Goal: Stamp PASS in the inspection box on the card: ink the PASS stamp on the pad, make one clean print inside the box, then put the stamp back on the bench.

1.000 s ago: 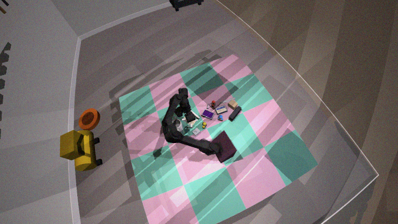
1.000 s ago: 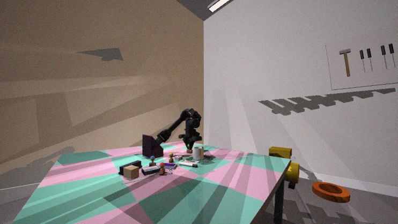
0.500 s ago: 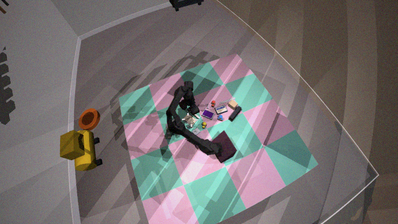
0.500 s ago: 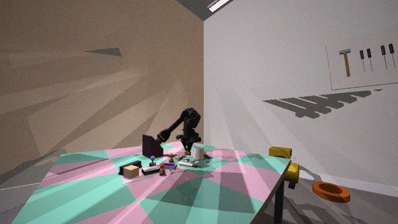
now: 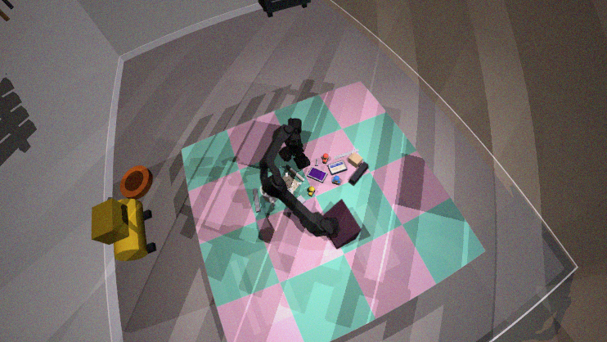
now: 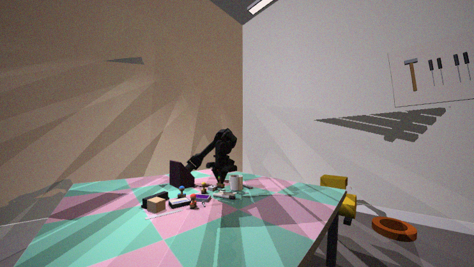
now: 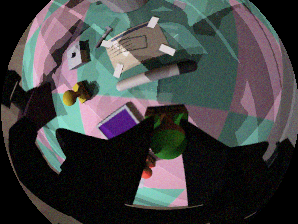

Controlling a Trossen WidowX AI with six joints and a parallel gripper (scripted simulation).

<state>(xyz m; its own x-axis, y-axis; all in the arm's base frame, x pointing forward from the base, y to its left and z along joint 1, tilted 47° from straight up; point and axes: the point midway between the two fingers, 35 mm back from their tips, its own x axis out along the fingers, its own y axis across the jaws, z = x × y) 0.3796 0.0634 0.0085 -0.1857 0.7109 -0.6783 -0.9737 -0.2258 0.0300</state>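
The black-and-white marker lies 8 cm below my gripper tip, 4 cm to the left of it and 1 cm behind it. The rest, counted from my gripper tip: ink pad (8 cm to the right, 8 cm below, 7 cm behind); green-knobbed stamp (right at my gripper tip); white card (9 cm below, 8 cm to the left, 6 cm behind).
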